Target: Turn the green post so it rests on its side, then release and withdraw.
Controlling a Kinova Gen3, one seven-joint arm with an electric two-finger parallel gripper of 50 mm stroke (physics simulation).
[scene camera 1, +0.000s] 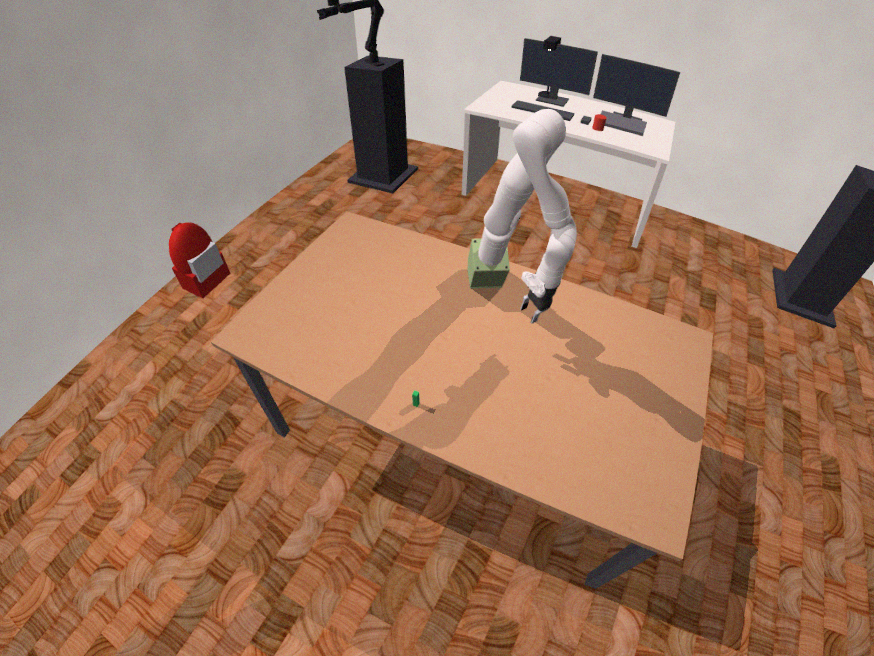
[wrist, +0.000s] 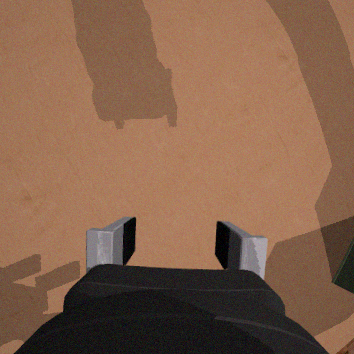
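The green post [scene camera 1: 415, 398] is small and stands upright near the table's front edge in the scene view, with a short shadow beside it. The post does not show in the wrist view. My gripper [scene camera 1: 528, 313] [wrist: 175, 236] is open, with nothing between its two fingers. It hangs above the table near the arm's base, far behind and to the right of the post in the scene view.
The tan table [scene camera 1: 317, 296] carries the arm's green base block [scene camera 1: 488, 273] at its back edge; a dark corner of the block shows at the right of the wrist view. Arm shadows cross the table. A white desk [scene camera 1: 494, 103] with monitors stands behind.
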